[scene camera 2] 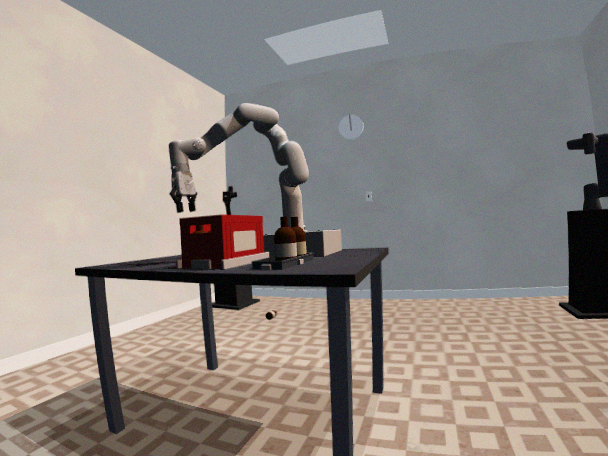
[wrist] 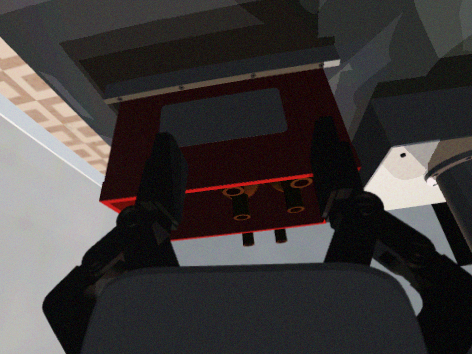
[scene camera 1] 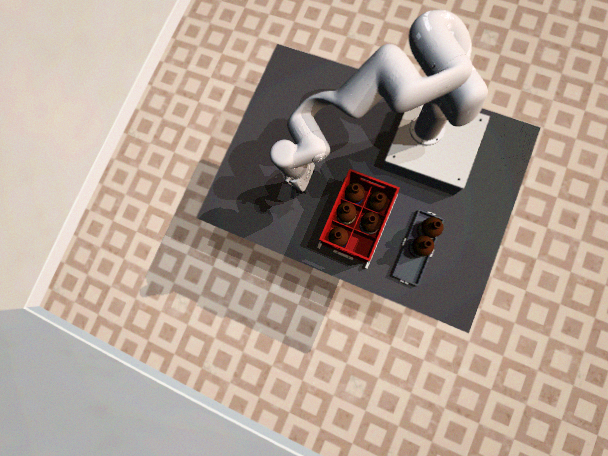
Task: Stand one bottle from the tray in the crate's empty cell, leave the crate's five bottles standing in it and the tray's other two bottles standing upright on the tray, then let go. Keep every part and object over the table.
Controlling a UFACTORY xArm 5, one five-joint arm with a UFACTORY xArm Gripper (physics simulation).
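Note:
My gripper is open and empty, high above the table, left of the crate in scene camera 1. The red crate stands upright with five brown bottles in its cells, including one in the middle of the left row. Its empty cell is at the lower right in scene camera 1. The tray holds two upright bottles at one end. A small brown-and-white bottle lies on its side on the floor beyond the table.
The white robot base stands behind the crate and tray. The dark table has its front edge close to both. Another dark arm on a black pedestal stands away at the right of scene camera 2.

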